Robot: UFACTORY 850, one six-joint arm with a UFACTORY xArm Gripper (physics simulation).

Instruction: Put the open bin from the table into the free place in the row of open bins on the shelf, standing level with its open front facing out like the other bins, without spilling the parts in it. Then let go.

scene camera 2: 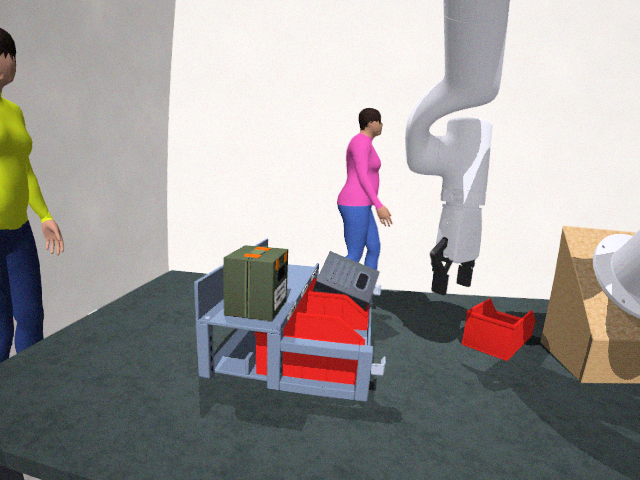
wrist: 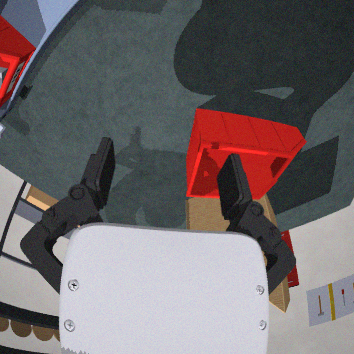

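Observation:
The open red bin (scene camera 2: 491, 334) (wrist: 235, 131) stands on the dark table beside the wooden block; the parts in it cannot be made out. My gripper (scene camera 2: 452, 279) (wrist: 169, 157) is open and empty, pointing down above the table and higher than the bin. In the wrist view its right finger overlaps the bin's opening, and its left finger is over bare table. The blue-grey shelf (scene camera 2: 273, 361) holds a near red bin (scene camera 2: 317, 328) and a farther red bin (scene camera 2: 330, 303). The free place between them is mostly hidden. Part of a shelf bin (wrist: 14, 39) shows at the wrist view's upper left.
A grey case (scene camera 2: 345, 276) lies tilted over the far end of the bin row. A green box (scene camera 2: 248, 284) stands on the shelf's upper board. The wooden block (scene camera 2: 571, 310) (wrist: 204, 214) is close to the loose bin. A white clip (scene camera 2: 378, 366) sticks out from the shelf front.

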